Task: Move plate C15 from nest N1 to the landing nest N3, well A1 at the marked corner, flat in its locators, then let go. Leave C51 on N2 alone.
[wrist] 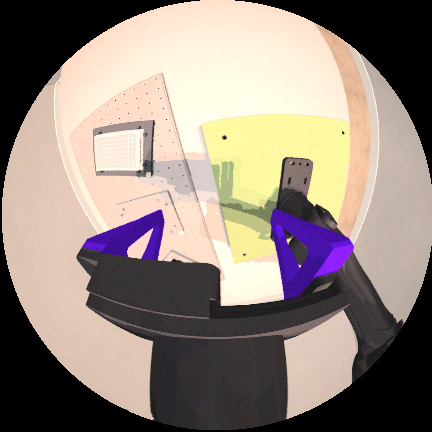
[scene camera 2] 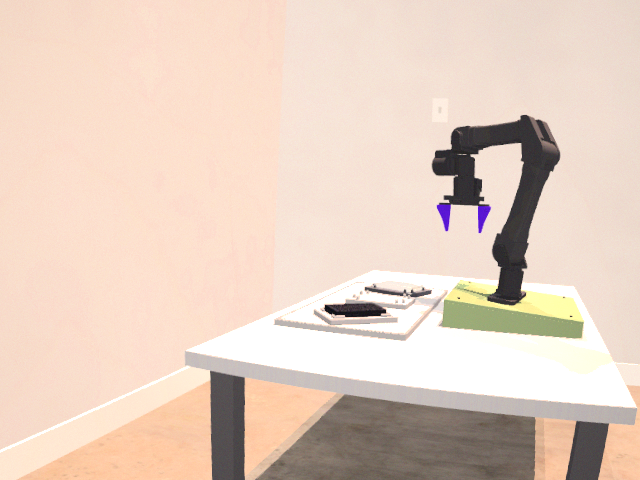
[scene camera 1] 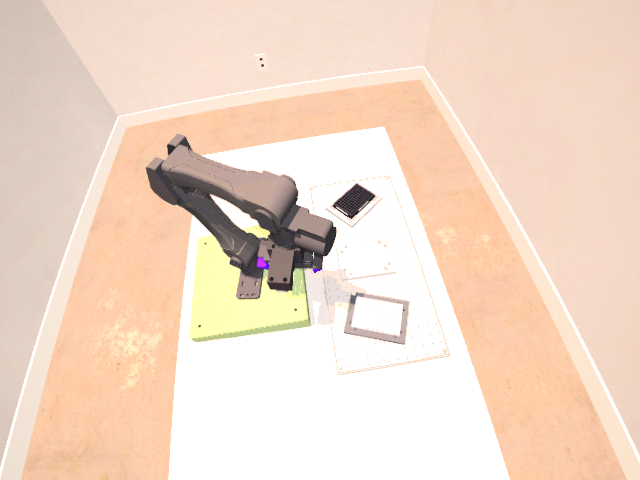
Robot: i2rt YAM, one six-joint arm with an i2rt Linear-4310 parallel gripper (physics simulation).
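My gripper is open and empty, its purple fingers wide apart, high above the gap between the green base and the board. A white plate lies in a grey nest at one end of the board. A black plate sits in a turned white nest at the other end; the gripper mostly hides it in the wrist view. Between them is a white nest with small pegs and no plate. Labels and marked corner are not readable.
The nests stand on a perforated board on the white table. The arm stands on a yellow-green block beside the board. The arm's shadow falls across the block and board edge.
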